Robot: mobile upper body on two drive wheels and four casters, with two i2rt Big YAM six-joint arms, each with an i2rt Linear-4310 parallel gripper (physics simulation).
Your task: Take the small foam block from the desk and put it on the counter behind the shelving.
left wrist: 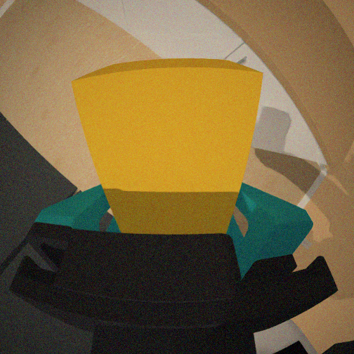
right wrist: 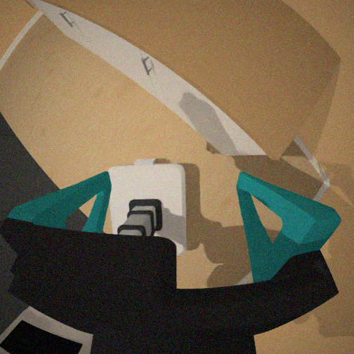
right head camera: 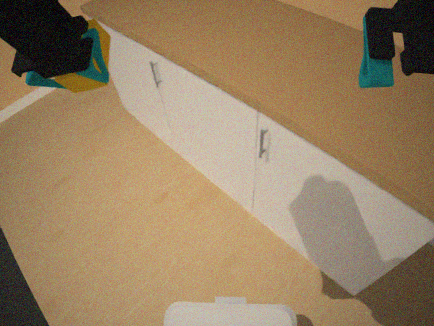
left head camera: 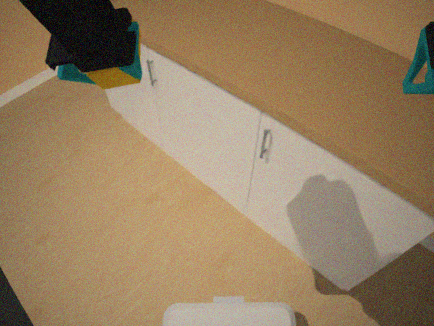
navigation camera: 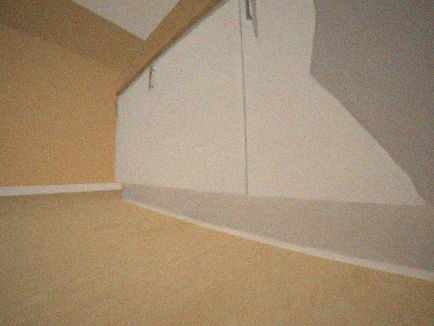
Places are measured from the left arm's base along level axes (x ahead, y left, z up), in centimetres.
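Where they show: left gripper, fingertip midpoint: (right head camera: 90, 82) (left head camera: 121, 78); right gripper, fingertip midpoint: (right head camera: 402, 84).
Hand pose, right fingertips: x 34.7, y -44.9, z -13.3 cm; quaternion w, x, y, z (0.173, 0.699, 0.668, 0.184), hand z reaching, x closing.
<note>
After its pixels a point has its place.
The yellow foam block (left head camera: 116, 78) @(x 42.2, y -4.3, z -17.4 cm) (right head camera: 80, 83) @(x 42.2, y -3.8, z -17.5 cm) (left wrist: 170, 132) is held between the teal fingers of my left gripper (left wrist: 173, 177), which is shut on it. In both head views they are at the upper left, in front of the floor and the cabinet's far end. The counter (left head camera: 300, 85) @(x 82.5, y -44.5, z -50.0 cm) (right head camera: 280, 75) @(x 86.7, y -39.7, z -50.0 cm) (right wrist: 240, 55) has a brown wooden top over white cabinet doors and runs from upper left to lower right. My right gripper (right wrist: 173, 178) is open and empty; in both head views its teal finger shows at the upper right, over the countertop.
White cabinet doors (left head camera: 210, 135) @(x 93.2, y -15.3, z -84.9 cm) (right head camera: 210, 130) @(x 94.3, y -14.0, z -83.0 cm) (navigation camera: 190, 125) @(x 94.0, y -14.4, z -100.7 cm) with grey handles face the wooden floor (left head camera: 125, 210) @(x 87.0, y 35.1, z -141.0 cm) (navigation camera: 175, 280) @(x 64.2, y -14.7, z -141.0 cm). My robot's white base (left head camera: 230, 315) @(x 27.1, y -22.9, z -115.0 cm) (right wrist: 147, 185) is near the cabinet, whose doors bear a shadow. Dark panelling (left wrist: 30, 185) (right wrist: 25, 165) stands at the left.
</note>
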